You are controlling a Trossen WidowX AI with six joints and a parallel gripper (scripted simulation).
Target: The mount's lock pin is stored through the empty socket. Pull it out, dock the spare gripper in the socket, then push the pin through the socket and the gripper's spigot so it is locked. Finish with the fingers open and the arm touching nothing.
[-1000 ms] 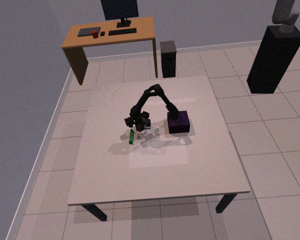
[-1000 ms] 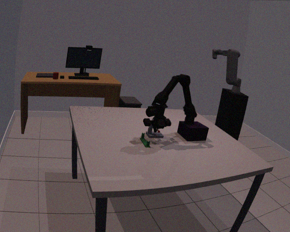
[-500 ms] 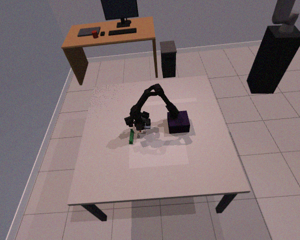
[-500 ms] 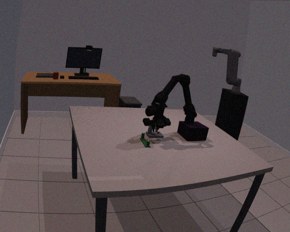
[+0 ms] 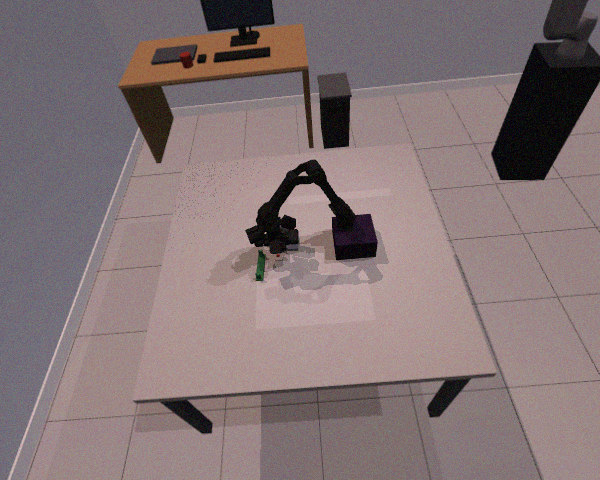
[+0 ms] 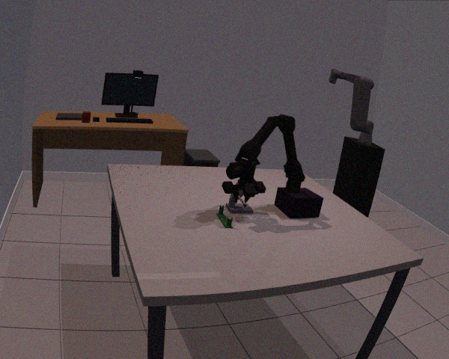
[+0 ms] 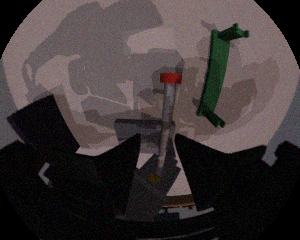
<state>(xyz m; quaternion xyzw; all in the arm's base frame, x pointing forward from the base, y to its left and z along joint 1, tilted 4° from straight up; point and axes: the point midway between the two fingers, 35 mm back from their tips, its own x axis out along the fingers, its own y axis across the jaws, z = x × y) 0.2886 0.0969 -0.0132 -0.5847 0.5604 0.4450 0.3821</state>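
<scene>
Now: gripper tip 5 cm to the left of the grey mount and 1 cm above it. From my gripper tip the other things lie so: spare gripper: 2 cm behind, 5 cm to the right, 6 cm above; then green bar: 8 cm ahead, 8 cm to the left, 3 cm below.
</scene>
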